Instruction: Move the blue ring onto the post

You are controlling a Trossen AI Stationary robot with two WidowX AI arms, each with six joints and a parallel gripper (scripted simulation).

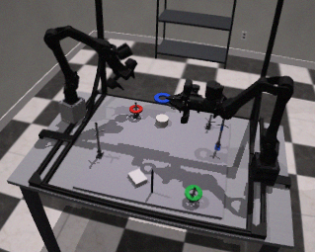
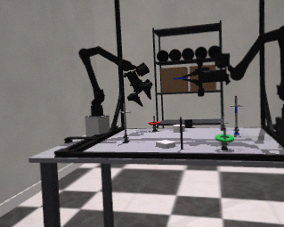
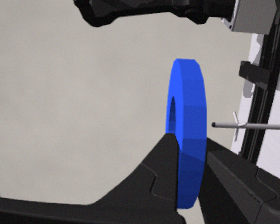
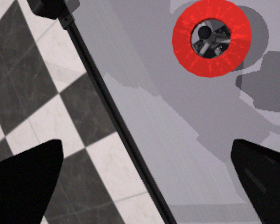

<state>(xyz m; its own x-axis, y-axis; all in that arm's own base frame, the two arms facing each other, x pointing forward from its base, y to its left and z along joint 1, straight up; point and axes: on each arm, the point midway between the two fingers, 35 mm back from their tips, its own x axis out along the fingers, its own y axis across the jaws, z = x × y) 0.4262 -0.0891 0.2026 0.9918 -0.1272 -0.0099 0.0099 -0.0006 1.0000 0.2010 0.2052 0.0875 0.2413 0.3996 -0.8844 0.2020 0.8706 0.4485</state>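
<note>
The blue ring is 29 cm to the left of my right hand, 21 cm ahead of it and 10 cm above it. Round my right hand: white block (42 cm ahead, 27 cm to the left, 19 cm below).
Right now the blue ring is 50 mm to the right of my left hand and 10 mm ahead of it. Also, from my left hand: white block (290 mm below, 210 mm ahead, 60 mm to the right).
</note>
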